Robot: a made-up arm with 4 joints.
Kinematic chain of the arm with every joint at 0, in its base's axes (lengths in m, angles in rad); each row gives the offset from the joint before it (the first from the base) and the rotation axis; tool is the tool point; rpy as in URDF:
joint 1: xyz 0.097 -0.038 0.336 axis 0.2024 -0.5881 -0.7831
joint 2: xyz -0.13 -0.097 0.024 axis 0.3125 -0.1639 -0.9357
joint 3: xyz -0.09 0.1 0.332 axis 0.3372 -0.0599 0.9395
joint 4: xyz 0 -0.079 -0.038 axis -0.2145 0.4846 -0.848
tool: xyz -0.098 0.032 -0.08 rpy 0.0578 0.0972 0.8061
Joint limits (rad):
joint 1: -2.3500..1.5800
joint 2: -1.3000..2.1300
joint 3: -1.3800..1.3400
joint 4: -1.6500..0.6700
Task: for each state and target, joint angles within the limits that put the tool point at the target. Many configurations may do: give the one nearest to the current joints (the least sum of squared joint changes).
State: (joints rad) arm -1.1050 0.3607 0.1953 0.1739
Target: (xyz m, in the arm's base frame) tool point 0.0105 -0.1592 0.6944
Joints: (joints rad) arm -0.8775 0.1505 0.1741 0.0660
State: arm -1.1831 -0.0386 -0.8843 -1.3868
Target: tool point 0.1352 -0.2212 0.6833
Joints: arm -0.9848 -0.5310 -0.7060 -1.4708
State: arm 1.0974 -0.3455 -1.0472 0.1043
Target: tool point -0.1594 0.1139 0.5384
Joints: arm 0.5175 0.3959 -1.3800 0.6667
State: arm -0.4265 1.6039 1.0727 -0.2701
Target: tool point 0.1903 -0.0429 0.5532
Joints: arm -1.2584 1.2648 1.3400 -1.1076
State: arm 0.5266 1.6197 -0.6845 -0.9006
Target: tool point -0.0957 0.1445 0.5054
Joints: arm 1.0640 1.9968 -0.7373 -0.9859
